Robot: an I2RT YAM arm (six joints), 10 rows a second.
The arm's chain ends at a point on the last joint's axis. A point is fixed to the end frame.
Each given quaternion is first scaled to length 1.
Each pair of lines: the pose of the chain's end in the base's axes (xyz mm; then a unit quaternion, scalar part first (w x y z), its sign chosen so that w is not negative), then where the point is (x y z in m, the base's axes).
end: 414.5, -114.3, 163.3, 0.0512, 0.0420, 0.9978, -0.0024
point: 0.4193 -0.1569 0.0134
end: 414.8, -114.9, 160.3, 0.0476, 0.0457, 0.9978, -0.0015
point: 0.4183 -0.1572 0.0103
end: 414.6, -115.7, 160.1, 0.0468, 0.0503, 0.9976, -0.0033
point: 0.4174 -0.1585 0.0102
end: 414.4, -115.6, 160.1, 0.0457, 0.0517, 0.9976, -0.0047
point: 0.4167 -0.1588 0.0103
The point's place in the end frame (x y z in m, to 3 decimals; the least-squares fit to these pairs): 0.007 -0.042 0.150
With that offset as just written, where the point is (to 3 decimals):
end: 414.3, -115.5, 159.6, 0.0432, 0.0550, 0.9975, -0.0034
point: 0.416 -0.158 0.010
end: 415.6, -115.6, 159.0, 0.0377, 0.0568, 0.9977, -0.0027
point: 0.415 -0.158 0.009
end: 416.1, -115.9, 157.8, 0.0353, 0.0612, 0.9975, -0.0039
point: 0.415 -0.159 0.008
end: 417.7, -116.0, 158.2, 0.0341, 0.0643, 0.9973, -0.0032
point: 0.416 -0.158 0.008
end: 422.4, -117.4, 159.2, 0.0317, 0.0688, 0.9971, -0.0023
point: 0.419 -0.159 0.009
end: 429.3, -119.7, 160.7, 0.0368, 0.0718, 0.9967, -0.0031
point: 0.427 -0.162 0.011
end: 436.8, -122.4, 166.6, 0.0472, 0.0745, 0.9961, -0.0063
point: 0.438 -0.166 0.017
